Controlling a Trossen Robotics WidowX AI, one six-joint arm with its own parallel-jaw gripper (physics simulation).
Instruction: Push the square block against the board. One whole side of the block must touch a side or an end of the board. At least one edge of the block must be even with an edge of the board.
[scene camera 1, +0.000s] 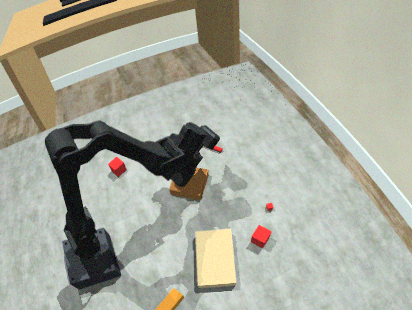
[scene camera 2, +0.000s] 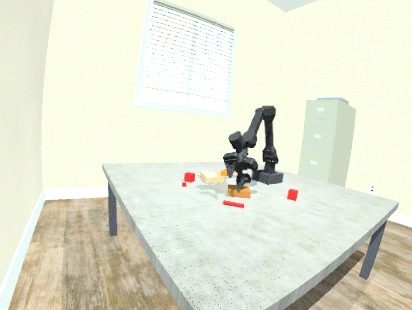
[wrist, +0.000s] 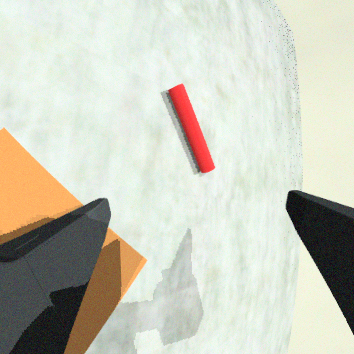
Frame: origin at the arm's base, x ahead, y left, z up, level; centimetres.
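Seen in the pictures: gripper, fingertip midpoint: (scene camera 1: 203, 153) (scene camera 2: 234, 184) (wrist: 198, 202); arm's base at its link origin: (scene camera 1: 88, 248) (scene camera 2: 269, 172).
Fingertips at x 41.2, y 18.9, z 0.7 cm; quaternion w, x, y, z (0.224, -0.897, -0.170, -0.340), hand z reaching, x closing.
Pixels of each thing's top centre, then the offset from my fingertips to it. "pt": a spot on its surface instead.
- square block at its top centre: (wrist: 9, 295) (scene camera 1: 188, 179) (scene camera 2: 239, 187) dx -6.9, dy -4.9, dz -3.4 cm
- pale yellow board at its top centre: (scene camera 1: 215, 256) (scene camera 2: 211, 174) dx -8.4, dy -31.4, dz -3.4 cm
- red rod at its top centre: (wrist: 197, 128) (scene camera 1: 211, 145) (scene camera 2: 233, 202) dx +4.6, dy +6.7, dz -5.0 cm
- orange bar at a spot on its surface: (scene camera 1: 170, 299) pt dx -23.2, dy -38.9, dz -3.3 cm
The square block (scene camera 1: 194, 191) (scene camera 2: 246, 193) (wrist: 30, 185) is orange-brown and lies flat on the table, apart from the board. The pale yellow board (scene camera 1: 215, 257) (scene camera 2: 212, 177) lies flat, nearer the front of scene camera 1's view. My gripper (scene camera 1: 202, 157) (scene camera 2: 235, 181) (wrist: 198, 202) is open with nothing between its fingers. It is over the block's far part in scene camera 1. In the wrist view its left finger covers part of the block near one corner; I cannot tell whether it touches. The block's far left part is hidden behind the gripper in scene camera 1.
A red rod (scene camera 1: 218, 149) (scene camera 2: 233, 204) (wrist: 192, 129) lies beyond the block. A red cube (scene camera 1: 117, 166) (scene camera 2: 292, 194) is left of it. Another red cube (scene camera 1: 261, 236) (scene camera 2: 189, 177) and a tiny one (scene camera 1: 270, 206) (scene camera 2: 184, 184) lie right of the board. An orange bar (scene camera 1: 170, 299) lies front left.
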